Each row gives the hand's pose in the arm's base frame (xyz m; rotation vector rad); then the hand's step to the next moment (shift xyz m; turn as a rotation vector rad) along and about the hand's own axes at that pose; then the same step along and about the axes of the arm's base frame.
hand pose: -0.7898 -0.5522 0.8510 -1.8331 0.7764 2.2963
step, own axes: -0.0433 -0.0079 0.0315 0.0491 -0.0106 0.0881
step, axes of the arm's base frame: -0.0131 0.0309 0.0425 -0.0869 0.0372 -0.0367
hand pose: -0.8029 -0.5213 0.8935 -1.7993 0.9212 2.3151
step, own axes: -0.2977 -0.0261 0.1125 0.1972 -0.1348 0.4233
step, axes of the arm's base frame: 0.0069 0.1657 0.2729 -0.3718 0.2591 -0.1757
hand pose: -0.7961 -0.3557 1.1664 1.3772 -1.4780 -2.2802
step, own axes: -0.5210 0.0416 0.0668 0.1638 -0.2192 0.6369
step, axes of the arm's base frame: 0.2427 0.2888 0.3679 -0.4753 0.4661 -0.1933
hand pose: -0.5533 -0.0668 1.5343 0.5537 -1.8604 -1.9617
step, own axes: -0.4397 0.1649 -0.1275 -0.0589 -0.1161 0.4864
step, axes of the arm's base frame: 0.4417 0.1143 0.1692 -0.2063 0.4500 -0.0921
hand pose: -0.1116 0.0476 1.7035 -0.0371 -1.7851 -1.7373
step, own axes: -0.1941 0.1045 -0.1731 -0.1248 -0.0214 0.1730
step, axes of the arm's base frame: 0.2724 -0.0655 -0.0084 0.0180 0.2044 -0.0621
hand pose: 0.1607 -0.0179 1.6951 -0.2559 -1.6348 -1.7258
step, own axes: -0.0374 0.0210 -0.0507 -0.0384 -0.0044 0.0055
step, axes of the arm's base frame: 0.0565 -0.0317 -0.0147 0.0228 0.0188 -0.0255
